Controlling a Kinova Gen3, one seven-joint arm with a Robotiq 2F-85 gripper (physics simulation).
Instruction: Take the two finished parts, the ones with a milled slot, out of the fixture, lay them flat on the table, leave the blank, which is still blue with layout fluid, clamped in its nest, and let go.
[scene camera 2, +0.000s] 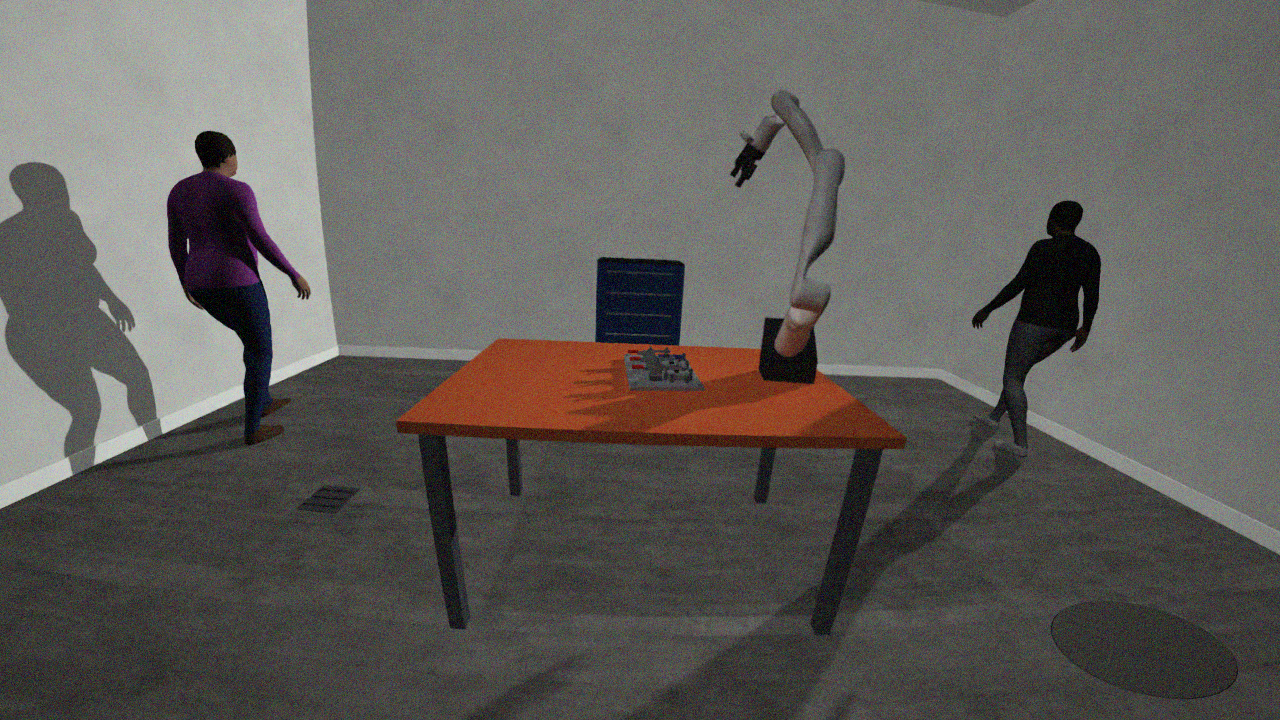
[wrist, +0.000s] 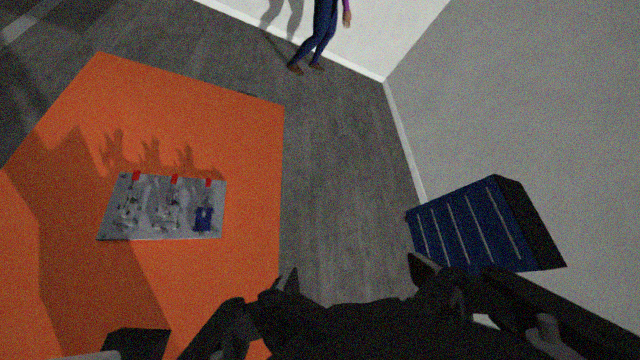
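Where they show: gripper, between the fingertips: (scene camera 2: 734, 181) (wrist: 353, 273); arm's base, origin of its link: (scene camera 2: 787, 345).
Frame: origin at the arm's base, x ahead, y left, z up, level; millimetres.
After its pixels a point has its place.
Observation:
The grey fixture plate (scene camera 2: 640, 381) @[x 515, y 98, z -105 mm] (wrist: 218, 194) @[x 490, y -183, z -105 mm] lies on the orange table (scene camera 2: 501, 394) @[x 929, y 193, z -120 mm] (wrist: 245, 150) @[x 731, y -275, z -120 mm]. Three clamps with red handle tips stand in a row on it. In the wrist view the blue blank (wrist: 203, 219) @[x 383, y -144, z -89 mm] sits in the nest at the right end of the row. Two metallic grey parts, one in the middle nest (wrist: 165, 220) @[x 375, y -32, z -85 mm] and one in the left nest (wrist: 126, 212) @[x 391, y 69, z -60 mm], appear seated by their clamps; their slots and exact clamp contact are too small and blurred to tell. My gripper (scene camera 2: 736, 176) @[x 155, y -301, z 566 mm] (wrist: 353, 273) @[x 155, y -301, z 566 mm] is open and empty, high above the table and well away from the fixture.
A blue slatted unit (scene camera 2: 640, 300) (wrist: 462, 232) stands behind the table. The arm rises from a black block (scene camera 2: 787, 368) @[x 4, y 37, z -71 mm] at the table's right. A person in purple (scene camera 2: 214, 232) is at the left, another in black (scene camera 2: 1061, 277) at the right. Arm shadow crosses the table.

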